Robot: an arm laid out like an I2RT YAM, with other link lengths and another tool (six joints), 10 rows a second.
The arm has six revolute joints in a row. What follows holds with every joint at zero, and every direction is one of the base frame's.
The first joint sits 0.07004 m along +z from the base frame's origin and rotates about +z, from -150 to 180 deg.
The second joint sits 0.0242 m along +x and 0.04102 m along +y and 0.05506 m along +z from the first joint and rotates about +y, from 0 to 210 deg.
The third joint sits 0.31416 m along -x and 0.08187 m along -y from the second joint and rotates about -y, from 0 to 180 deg.
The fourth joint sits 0.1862 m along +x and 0.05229 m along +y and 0.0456 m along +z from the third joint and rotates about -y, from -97 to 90 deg.
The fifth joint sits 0.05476 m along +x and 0.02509 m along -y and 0.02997 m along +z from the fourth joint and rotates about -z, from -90 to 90 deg.
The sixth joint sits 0.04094 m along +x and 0.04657 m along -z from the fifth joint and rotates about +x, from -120 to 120 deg.
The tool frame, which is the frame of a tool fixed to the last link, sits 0.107 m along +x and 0.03 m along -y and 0.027 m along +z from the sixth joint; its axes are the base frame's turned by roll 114.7, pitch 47.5 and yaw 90 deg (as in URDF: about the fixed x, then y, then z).
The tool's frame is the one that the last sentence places.
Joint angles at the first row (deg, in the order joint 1, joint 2, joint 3, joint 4, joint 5, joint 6):
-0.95 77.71 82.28 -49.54 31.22 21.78
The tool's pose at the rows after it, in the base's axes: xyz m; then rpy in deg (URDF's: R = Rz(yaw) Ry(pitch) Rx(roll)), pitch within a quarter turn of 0, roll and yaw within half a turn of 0:
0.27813 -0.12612 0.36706 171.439 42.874 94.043
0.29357 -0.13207 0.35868 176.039 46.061 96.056
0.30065 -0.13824 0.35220 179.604 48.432 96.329
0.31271 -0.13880 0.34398 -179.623 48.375 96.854
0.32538 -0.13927 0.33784 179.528 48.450 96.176
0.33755 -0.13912 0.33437 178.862 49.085 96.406
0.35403 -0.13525 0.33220 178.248 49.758 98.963
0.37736 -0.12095 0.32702 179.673 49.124 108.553
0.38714 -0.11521 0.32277 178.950 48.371 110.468
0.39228 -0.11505 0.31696 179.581 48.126 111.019
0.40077 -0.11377 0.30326 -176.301 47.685 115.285
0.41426 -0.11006 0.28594 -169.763 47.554 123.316
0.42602 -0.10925 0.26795 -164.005 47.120 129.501
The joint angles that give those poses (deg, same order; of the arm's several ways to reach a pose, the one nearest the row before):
-0.95 81.97 82.28 -46.11 31.27 16.16
-0.95 85.69 82.28 -44.34 34.65 14.35
-0.95 88.38 82.28 -43.77 38.19 14.37
-1.02 90.63 82.28 -42.02 38.19 14.35
-1.06 92.66 82.28 -39.42 38.20 14.35
-1.06 94.26 82.28 -36.58 38.15 13.17
-0.95 95.61 82.28 -32.78 36.62 9.96
-0.80 96.64 82.28 -29.08 30.41 3.22
-0.67 97.49 82.28 -27.51 28.12 2.13
-0.67 98.61 82.28 -26.87 28.01 2.13
-0.67 100.75 82.28 -26.72 27.64 0.60
-0.56 103.63 82.28 -25.82 27.00 -3.53
-0.58 106.67 82.28 -24.73 27.18 -6.68

